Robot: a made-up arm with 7 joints. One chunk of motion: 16 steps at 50 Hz.
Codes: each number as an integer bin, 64 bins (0 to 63) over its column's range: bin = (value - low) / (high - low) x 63, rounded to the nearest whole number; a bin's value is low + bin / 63 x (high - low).
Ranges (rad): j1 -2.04..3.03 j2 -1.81..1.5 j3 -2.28..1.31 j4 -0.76..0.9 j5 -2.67..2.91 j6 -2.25..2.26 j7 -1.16..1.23
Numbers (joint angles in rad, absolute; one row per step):
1: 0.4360 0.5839 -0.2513 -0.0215 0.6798 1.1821 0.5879
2: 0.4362 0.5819 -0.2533 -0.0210 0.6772 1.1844 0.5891
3: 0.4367 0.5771 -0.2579 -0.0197 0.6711 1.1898 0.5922
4: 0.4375 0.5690 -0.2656 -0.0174 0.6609 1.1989 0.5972
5: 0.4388 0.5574 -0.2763 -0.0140 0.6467 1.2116 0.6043
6: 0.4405 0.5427 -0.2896 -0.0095 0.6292 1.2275 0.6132
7: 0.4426 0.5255 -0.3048 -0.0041 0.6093 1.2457 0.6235
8: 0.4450 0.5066 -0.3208 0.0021 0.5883 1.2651 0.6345
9: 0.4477 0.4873 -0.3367 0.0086 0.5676 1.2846 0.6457
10: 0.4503 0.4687 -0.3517 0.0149 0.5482 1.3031 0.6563
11: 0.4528 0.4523 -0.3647 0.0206 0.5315 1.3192 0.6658
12: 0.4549 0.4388 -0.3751 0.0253 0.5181 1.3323 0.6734
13: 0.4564 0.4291 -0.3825 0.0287 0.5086 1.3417 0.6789
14: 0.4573 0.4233 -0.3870 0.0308 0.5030 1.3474 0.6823
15: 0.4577 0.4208 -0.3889 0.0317 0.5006 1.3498 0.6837
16: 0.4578 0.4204 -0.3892 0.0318 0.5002 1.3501 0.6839
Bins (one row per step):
1: 31 46 36 28 38 48 46
2: 31 46 36 28 38 48 46
3: 31 45 35 28 38 48 46
4: 31 45 35 28 38 48 46
5: 31 45 35 28 37 48 47
6: 31 45 35 28 37 49 47
7: 31 44 35 29 37 49 47
8: 31 44 34 29 37 49 47
9: 31 44 34 29 37 49 48
10: 31 43 34 29 36 50 48
11: 31 43 34 30 36 50 48
12: 31 43 33 30 36 50 48
13: 31 43 33 30 36 50 48
14: 31 43 33 30 36 50 49
15: 31 42 33 30 36 50 49
16: 31 42 33 30 36 50 49

